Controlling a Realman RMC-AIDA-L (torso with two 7-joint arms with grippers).
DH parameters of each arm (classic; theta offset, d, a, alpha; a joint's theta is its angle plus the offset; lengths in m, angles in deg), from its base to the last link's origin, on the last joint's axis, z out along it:
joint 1: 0 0.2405 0 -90
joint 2: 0 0 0 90
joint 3: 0 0.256 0 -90
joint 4: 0 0 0 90
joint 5: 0 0.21 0 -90
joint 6: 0 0 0 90
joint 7: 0 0.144 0 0
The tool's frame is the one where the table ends.
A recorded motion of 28 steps. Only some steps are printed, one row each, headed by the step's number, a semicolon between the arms.
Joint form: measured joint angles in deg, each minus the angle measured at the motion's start. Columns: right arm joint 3, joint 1, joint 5, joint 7, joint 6, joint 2, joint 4; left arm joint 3, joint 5, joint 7, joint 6, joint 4, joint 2, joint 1.
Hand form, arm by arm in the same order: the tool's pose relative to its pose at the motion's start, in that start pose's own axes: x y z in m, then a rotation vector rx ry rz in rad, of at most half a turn. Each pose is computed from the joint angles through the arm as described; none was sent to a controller.
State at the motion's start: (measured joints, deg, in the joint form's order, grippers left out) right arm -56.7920 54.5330 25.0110 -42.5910 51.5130 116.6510 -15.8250; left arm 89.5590 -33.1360 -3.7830 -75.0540 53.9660 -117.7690 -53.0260
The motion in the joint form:
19: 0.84 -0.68 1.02 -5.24 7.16 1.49 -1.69; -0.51 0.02 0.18 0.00 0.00 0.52 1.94
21: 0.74 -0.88 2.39 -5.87 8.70 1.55 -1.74; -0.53 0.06 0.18 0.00 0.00 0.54 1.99
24: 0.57 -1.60 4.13 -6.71 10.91 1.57 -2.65; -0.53 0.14 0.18 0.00 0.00 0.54 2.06
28: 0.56 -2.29 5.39 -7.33 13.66 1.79 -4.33; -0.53 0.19 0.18 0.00 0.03 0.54 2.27
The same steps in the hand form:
19: 0.0104 0.0227 0.0028 -0.1161 0.0581 -0.0767; -0.0082 -0.0133 0.0030 0.0042 -0.0109 -0.0349
21: 0.0126 0.0274 0.0027 -0.1500 0.0641 -0.0735; -0.0084 -0.0138 0.0030 0.0050 -0.0111 -0.0358
24: 0.0153 0.0311 0.0010 -0.1896 0.0656 -0.0695; -0.0088 -0.0143 0.0032 0.0063 -0.0117 -0.0365
28: 0.0160 0.0357 -0.0021 -0.2293 0.0662 -0.0722; -0.0098 -0.0152 0.0037 0.0070 -0.0132 -0.0390

